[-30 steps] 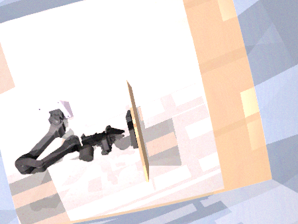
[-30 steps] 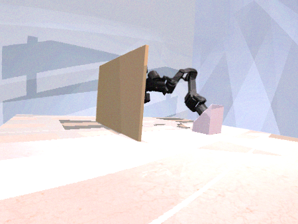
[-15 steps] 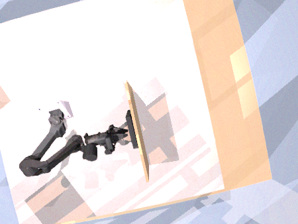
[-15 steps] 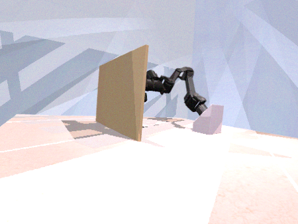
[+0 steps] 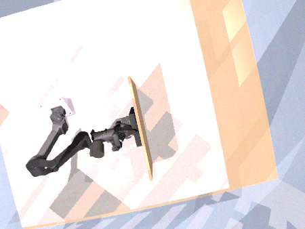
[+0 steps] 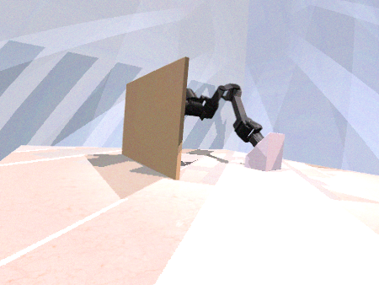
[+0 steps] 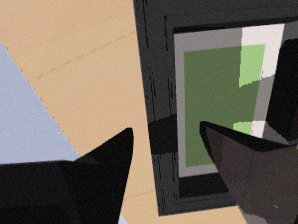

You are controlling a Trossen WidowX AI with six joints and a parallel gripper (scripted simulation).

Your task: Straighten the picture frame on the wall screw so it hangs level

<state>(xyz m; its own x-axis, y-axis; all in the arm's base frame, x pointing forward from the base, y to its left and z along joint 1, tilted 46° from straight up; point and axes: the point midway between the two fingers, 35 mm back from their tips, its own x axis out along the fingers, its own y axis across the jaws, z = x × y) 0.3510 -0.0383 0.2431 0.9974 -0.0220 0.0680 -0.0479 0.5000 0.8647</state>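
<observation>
My gripper tip is 50 mm above the picture frame, 10 mm to the right of it and 10 mm short of it. The rest, counted from my gripper tip: tan wall panel: 60 mm below, 20 mm ahead.
</observation>
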